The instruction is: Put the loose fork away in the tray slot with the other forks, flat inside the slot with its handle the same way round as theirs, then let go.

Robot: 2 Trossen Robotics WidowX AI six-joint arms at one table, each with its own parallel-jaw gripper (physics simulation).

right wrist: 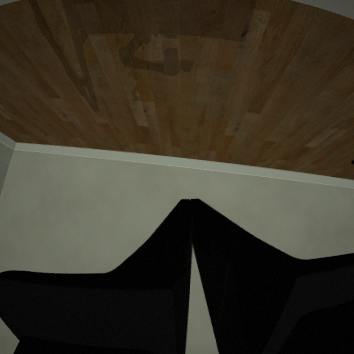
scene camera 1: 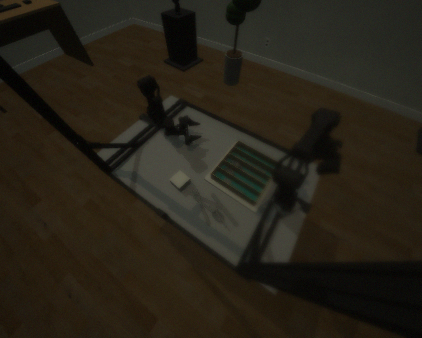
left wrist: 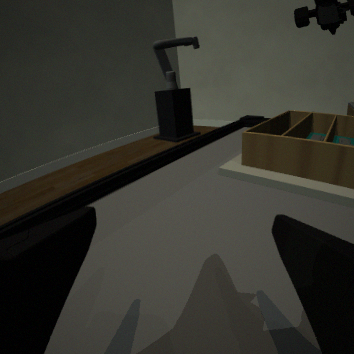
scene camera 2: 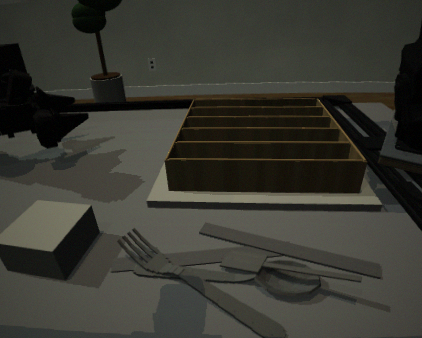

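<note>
The loose fork (scene camera 2: 225, 299) lies at the bottom of the scene camera 2 view, tines toward the upper left and handle toward the lower right, crossing other flat cutlery. The divided wooden tray (scene camera 2: 265, 176) (left wrist: 295, 162) stands behind it; its long slots run side by side. In scene camera 2 the slot contents are hidden by the walls; in scene camera 1 they are too dim to name. My left gripper (scene camera 1: 200, 130) (scene camera 2: 80, 110) (left wrist: 186, 220) is open and empty, low over the table and apart from tray and fork. My right gripper (right wrist: 189, 207) is shut on nothing, raised and facing the wall.
A pale block (scene camera 1: 180, 180) (scene camera 2: 47, 225) stands beside the fork. A spoon (scene camera 2: 290, 282) and a flat grey bar (scene camera 2: 290, 250) lie near the fork handle. The tray stands on a pale board (scene camera 1: 227, 190) (scene camera 2: 265, 199). Dark frame rails edge the table.
</note>
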